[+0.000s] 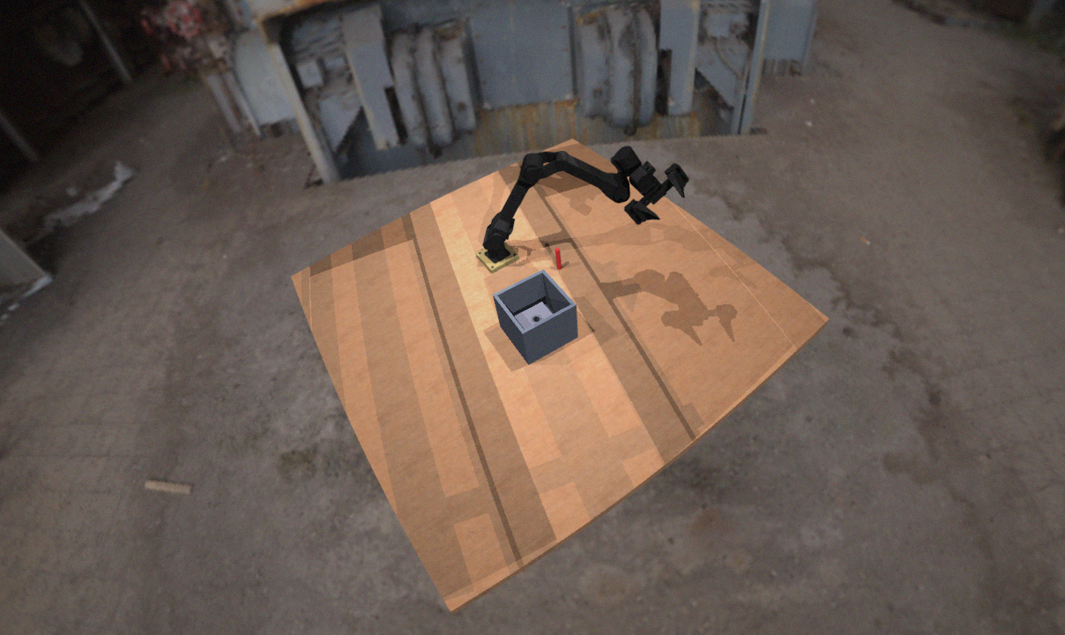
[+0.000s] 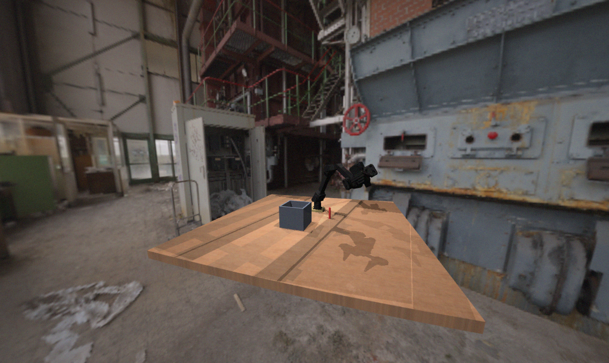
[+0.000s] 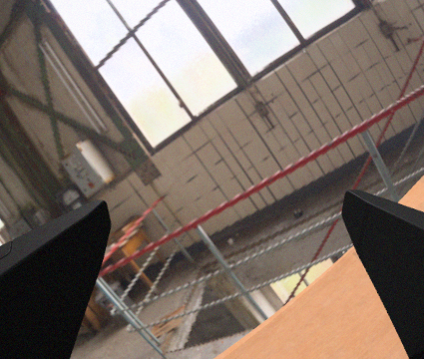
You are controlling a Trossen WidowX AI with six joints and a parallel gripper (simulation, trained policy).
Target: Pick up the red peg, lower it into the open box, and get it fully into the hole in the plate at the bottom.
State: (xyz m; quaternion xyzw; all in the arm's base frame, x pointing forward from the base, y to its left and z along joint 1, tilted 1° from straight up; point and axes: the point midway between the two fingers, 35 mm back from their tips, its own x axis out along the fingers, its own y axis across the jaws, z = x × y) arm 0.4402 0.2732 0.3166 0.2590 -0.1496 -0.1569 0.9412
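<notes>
Right now my gripper tip is 30 cm past the red peg, 14 cm to the left of it and 30 cm above it. From my gripper tip the other things lie so: plate: 14 cm behind, 34 cm to the right, 30 cm below.
</notes>
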